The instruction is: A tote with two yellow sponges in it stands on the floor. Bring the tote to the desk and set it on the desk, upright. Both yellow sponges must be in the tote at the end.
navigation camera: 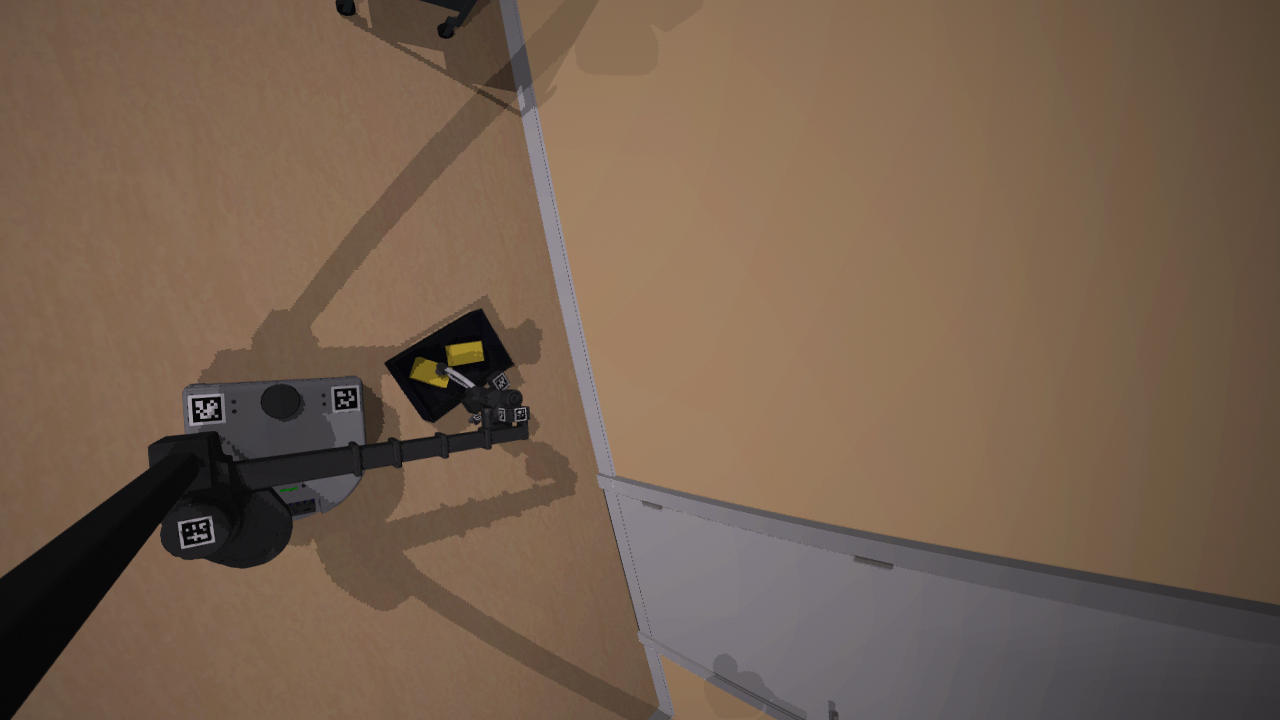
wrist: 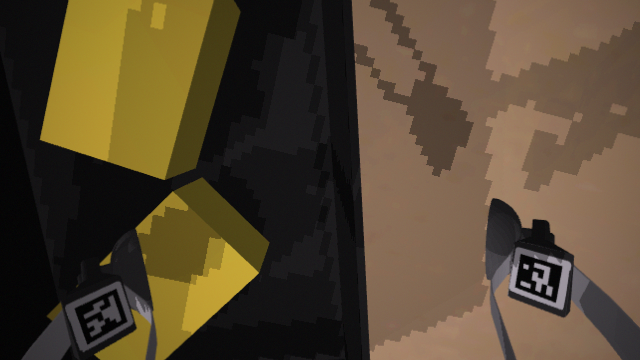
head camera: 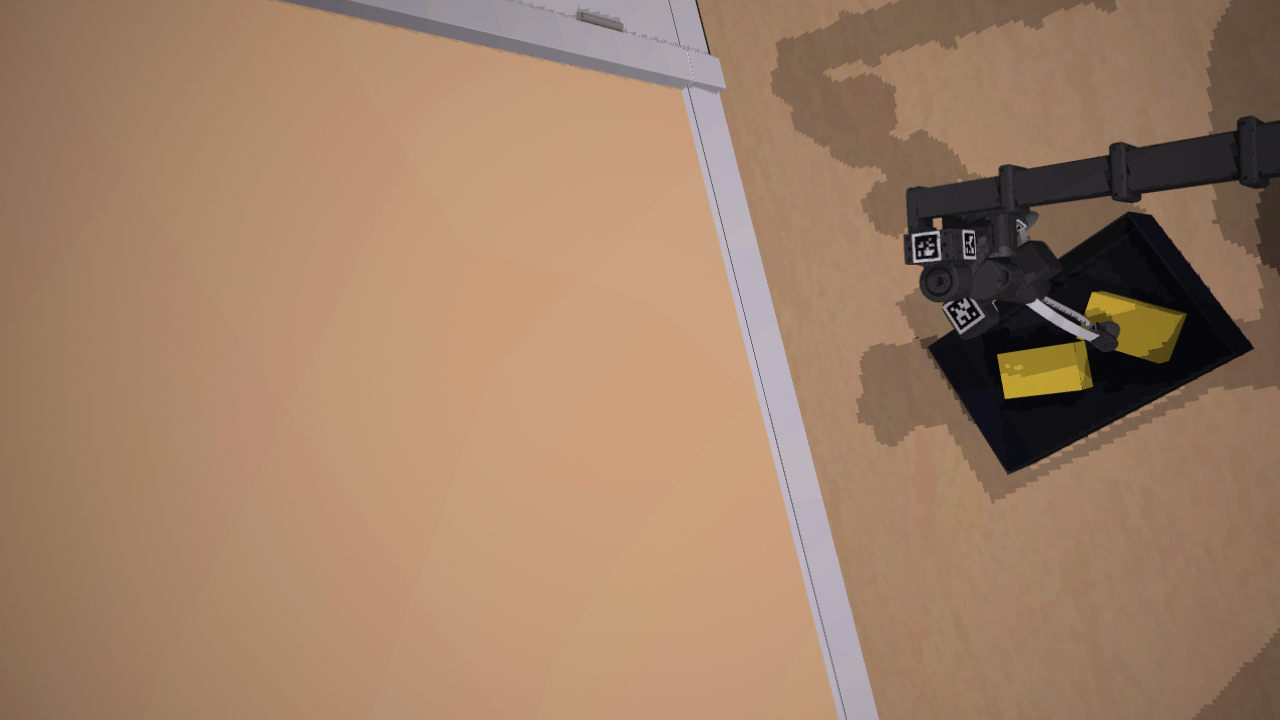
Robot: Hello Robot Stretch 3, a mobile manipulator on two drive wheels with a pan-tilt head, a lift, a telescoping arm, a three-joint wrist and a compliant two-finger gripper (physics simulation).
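Frame: origin at the robot's base, x ahead, y left, z up, level; millimetres.
Seen in the pictures: gripper, fingertip midpoint: [navigation camera: 456, 394] [wrist: 320, 241] [head camera: 1067, 276]; robot's base, link origin: [navigation camera: 280, 399].
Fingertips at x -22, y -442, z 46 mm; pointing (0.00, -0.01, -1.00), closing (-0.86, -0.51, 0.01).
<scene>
Pixels of each thing's top centre, then the offset from my fingertips to it.
- black tote, top centre: [wrist: 73, 213] [head camera: 1064, 350] [navigation camera: 457, 363] 54 mm up, 93 mm ahead, 10 mm left
- second yellow sponge, top centre: [wrist: 152, 294] [head camera: 1124, 327] [navigation camera: 433, 372] 2 mm up, 69 mm ahead, 65 mm left
The black tote [head camera: 1020, 443] [navigation camera: 431, 407] [wrist: 346, 150] stands upright on the floor. One yellow sponge [head camera: 1042, 371] [navigation camera: 464, 351] [wrist: 135, 85] lies in it, and a second yellow sponge [head camera: 1145, 326] [navigation camera: 427, 371] [wrist: 220, 285] lies at an angle beside it. My gripper [head camera: 1065, 279] [navigation camera: 459, 394] [wrist: 320, 241] is open at one long side of the tote. In the wrist view one finger is over the second sponge and the other over the floor outside, with the tote's long wall between them. The fingers' exact height is unclear. The desk does not show recognizably.
A pale baseboard [head camera: 769, 358] [navigation camera: 556, 241] runs along a tan wall [head camera: 402, 358] [navigation camera: 895, 268] near the tote. A grey panel [navigation camera: 760, 582] joins it. My base [navigation camera: 268, 438] stands beside the tote. Dark legs on casters [navigation camera: 447, 28] show at the navigation view's top edge.
</scene>
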